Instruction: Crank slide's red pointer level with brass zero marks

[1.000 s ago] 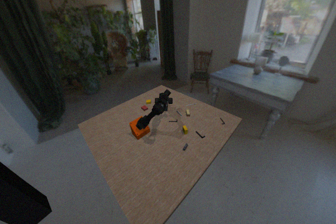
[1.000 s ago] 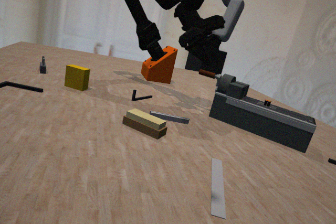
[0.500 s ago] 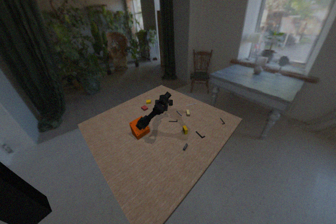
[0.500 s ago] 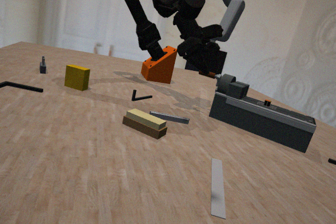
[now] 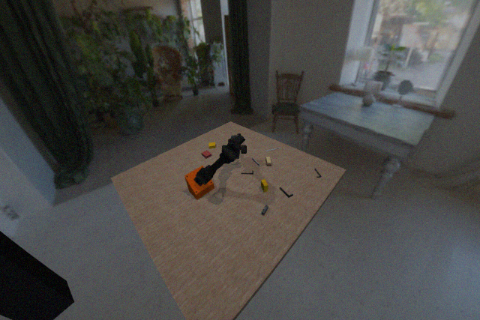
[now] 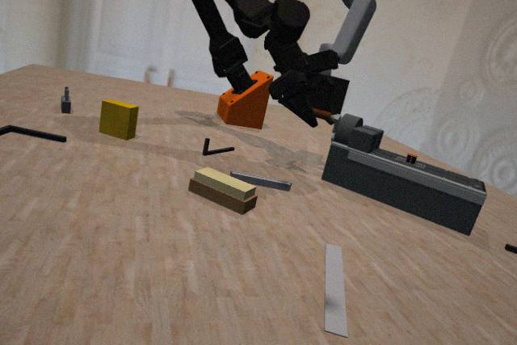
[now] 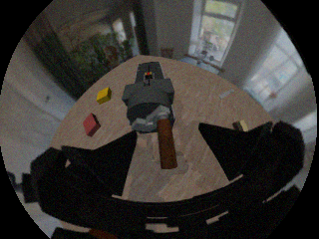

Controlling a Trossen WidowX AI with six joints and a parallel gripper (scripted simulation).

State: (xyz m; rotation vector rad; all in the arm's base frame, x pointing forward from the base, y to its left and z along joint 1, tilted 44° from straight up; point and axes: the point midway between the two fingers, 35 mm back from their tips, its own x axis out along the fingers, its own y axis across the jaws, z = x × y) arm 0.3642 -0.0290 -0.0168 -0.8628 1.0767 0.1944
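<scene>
The brown crank handle is 20 mm behind my gripper tip, 10 mm to the right of it and 20 mm above it. From my gripper tip the other things lie so: red pointer: 120 mm ahead, 110 mm to the left, 10 mm below; then tan-and-brown block: 120 mm ahead, 230 mm to the right, 80 mm below; then grey bar: 70 mm ahead, 150 mm to the right, 90 mm below.
</scene>
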